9 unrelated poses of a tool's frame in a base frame.
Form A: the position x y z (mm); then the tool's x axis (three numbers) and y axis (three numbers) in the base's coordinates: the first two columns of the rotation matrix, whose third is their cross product.
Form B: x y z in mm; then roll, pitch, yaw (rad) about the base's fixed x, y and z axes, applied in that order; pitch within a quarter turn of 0, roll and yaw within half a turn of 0. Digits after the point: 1 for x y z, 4 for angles.
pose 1, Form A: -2.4, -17.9, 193.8, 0.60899, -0.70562, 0.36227, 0.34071, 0.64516, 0.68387
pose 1, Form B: -2.4, -17.9, 193.8, 0.8238, -0.3707, -0.8588
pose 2, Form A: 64.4, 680.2, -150.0, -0.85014, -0.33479, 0.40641, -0.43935, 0.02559, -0.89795
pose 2, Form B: 64.4, 680.2, -150.0, -1.7567, -0.4185, -2.7664
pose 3, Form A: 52.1, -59.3, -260.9, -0.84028, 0.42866, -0.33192, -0.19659, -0.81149, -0.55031
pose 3, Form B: 52.1, -59.3, -260.9, -0.6229, 0.3383, 2.6699
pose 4, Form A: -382.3, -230.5, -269.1, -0.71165, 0.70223, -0.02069, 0.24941, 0.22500, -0.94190
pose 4, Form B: -382.3, -230.5, -269.1, -1.9128, 0.0207, 2.3629
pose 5, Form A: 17.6, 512.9, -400.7, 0.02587, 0.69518, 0.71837, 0.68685, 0.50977, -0.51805
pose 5, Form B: 17.6, 512.9, -400.7, -2.3015, -0.8015, 1.5336
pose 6, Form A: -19.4, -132.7, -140.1, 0.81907, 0.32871, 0.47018, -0.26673, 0.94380, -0.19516
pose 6, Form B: -19.4, -132.7, -140.1, -0.2230, -0.4895, 0.3816
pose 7, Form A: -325.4, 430.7, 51.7, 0.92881, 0.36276, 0.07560, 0.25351, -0.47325, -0.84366
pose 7, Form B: -325.4, 430.7, 51.7, -2.1330, -0.0757, 0.3723
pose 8, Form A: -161.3, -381.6, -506.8, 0.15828, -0.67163, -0.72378, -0.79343, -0.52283, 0.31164
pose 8, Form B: -161.3, -381.6, -506.8, 2.6730, 0.8093, -1.3394
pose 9, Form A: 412.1, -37.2, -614.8, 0.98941, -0.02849, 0.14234, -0.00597, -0.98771, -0.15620
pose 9, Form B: 412.1, -37.2, -614.8, -2.9831, -0.1428, -0.0288
